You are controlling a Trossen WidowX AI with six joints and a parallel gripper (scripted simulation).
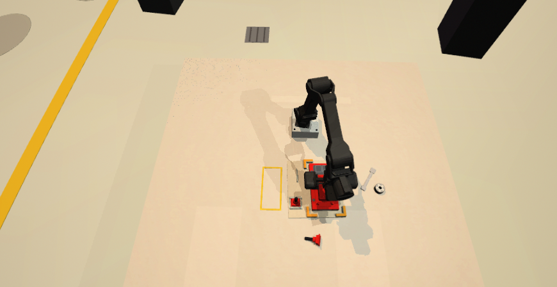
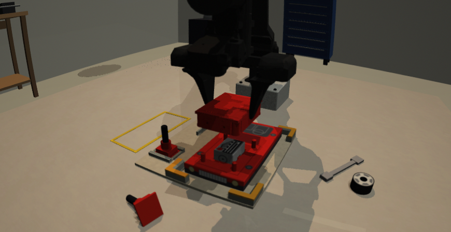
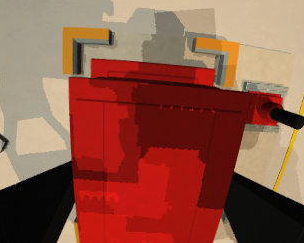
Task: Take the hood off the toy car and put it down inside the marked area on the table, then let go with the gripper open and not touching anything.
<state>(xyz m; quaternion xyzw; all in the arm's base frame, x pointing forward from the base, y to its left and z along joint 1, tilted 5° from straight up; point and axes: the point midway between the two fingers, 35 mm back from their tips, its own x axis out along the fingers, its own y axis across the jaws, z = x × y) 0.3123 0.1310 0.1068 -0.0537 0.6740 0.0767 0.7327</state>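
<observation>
My gripper tip is now 4 cm short of the black upright peg, 11 cm to the left of it and 7 cm above it. Also, from my gripper tip: grey engine block 8 cm below; hood right at my gripper tip; grey bar 11 cm behind, 18 cm to the left, 10 cm below.
</observation>
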